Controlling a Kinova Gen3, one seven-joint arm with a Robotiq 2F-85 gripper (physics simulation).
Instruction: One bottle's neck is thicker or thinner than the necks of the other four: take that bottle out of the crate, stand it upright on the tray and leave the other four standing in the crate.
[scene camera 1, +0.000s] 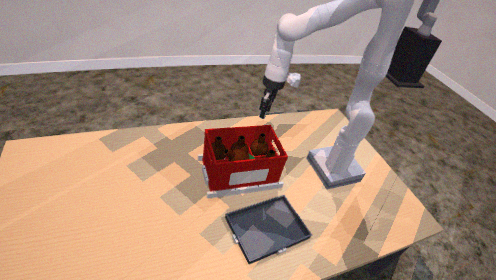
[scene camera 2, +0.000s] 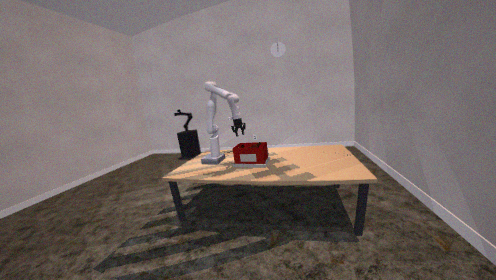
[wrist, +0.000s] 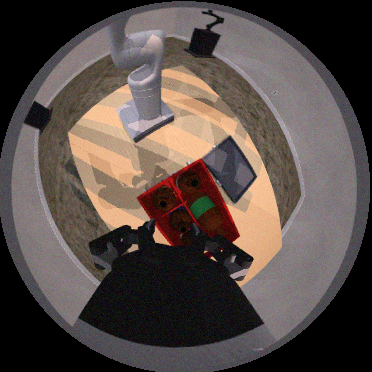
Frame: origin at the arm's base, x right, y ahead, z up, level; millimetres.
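Seen in the pictures: gripper, fingertip midpoint: (scene camera 1: 264, 114) (scene camera 2: 240, 135) (wrist: 172, 226); arm's base, link origin: (scene camera 1: 335, 165) (scene camera 2: 215, 155) (wrist: 149, 110).
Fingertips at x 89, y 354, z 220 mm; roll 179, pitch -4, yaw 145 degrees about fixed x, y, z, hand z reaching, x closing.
Note:
Pixels of each thing's middle, then the offset from my fingertips to it. "spot": a spot on its surface instead. Level surfaces: height alone.
- red crate, body centre: (wrist: 189, 212) (scene camera 1: 242, 158) (scene camera 2: 251, 154) dx -41, dy +64, dz -188 mm
- bottle with a green band, body centre: (wrist: 208, 216) (scene camera 1: 239, 159) dx -85, dy +91, dz -144 mm
- dark tray, surface spot: (scene camera 1: 270, 235) spot: dx -341, dy +19, dz -270 mm
- table, surface height: dz -275 mm
The red crate (scene camera 1: 220, 176) (scene camera 2: 262, 156) (wrist: 218, 197) stands on the table and holds brown bottles. Upright ones include a bottle (scene camera 1: 218, 149) (wrist: 163, 200) and another (scene camera 1: 259, 146) (wrist: 189, 181). A bottle with a green band (wrist: 202, 207) lies tilted along the tray-side row. Which neck differs in thickness I cannot tell. My gripper (scene camera 1: 262, 116) (scene camera 2: 240, 134) (wrist: 172, 226) is open and empty, above and behind the crate in the first scene view. Its fingers partly hide bottles in the wrist view. The dark tray (scene camera 1: 270, 235) (wrist: 231, 169) shows a bare floor.
The arm's base (scene camera 1: 336, 167) (scene camera 2: 213, 159) (wrist: 145, 122) stands on the table (scene camera 1: 75, 200) beside the crate. Light rails (scene camera 1: 245, 191) run along the crate's foot. The tray is close to the crate's front side. A black pedestal (scene camera 1: 414, 55) (scene camera 2: 189, 144) (wrist: 204, 42) stands away from the table.

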